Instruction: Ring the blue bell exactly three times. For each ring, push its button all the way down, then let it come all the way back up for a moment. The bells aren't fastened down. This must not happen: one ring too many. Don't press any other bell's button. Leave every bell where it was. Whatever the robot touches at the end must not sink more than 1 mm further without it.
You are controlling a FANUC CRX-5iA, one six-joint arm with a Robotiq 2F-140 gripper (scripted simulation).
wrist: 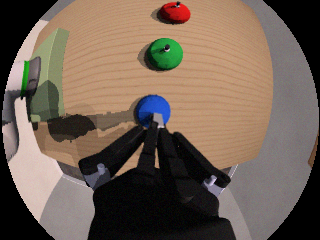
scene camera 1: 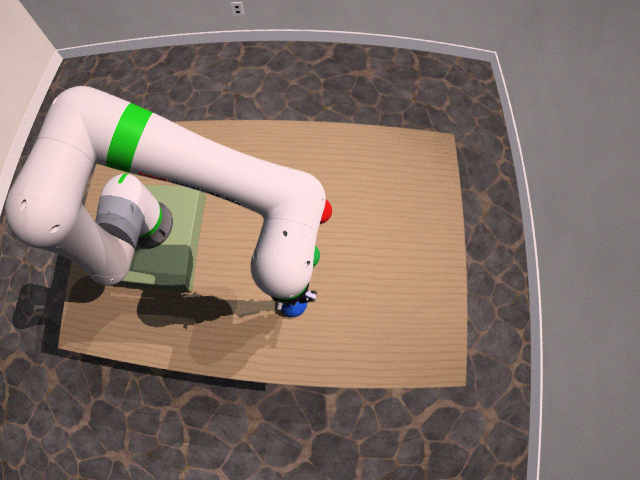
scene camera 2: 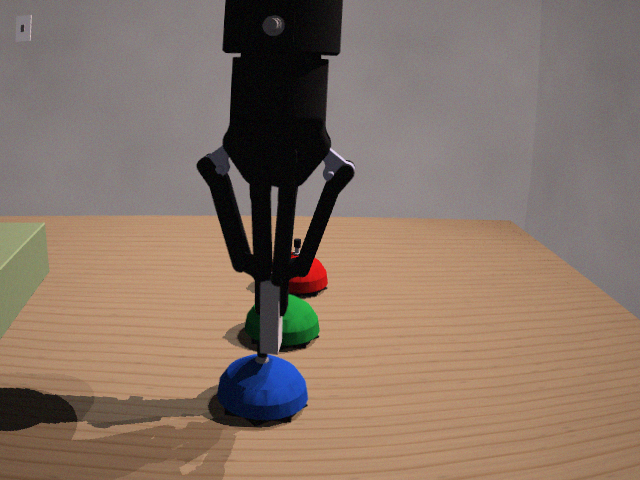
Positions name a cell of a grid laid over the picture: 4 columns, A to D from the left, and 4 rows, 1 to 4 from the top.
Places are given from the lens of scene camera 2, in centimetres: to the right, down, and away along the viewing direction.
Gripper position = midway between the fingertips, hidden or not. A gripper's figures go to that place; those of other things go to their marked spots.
my gripper (scene camera 2: B3): -4, 9, 53
blue bell (scene camera 2: B4): -5, 13, 51
red bell (scene camera 2: B3): 0, 5, 79
green bell (scene camera 2: B3): -2, 9, 65
The marked spots on the red bell and the green bell are 15 cm apart.
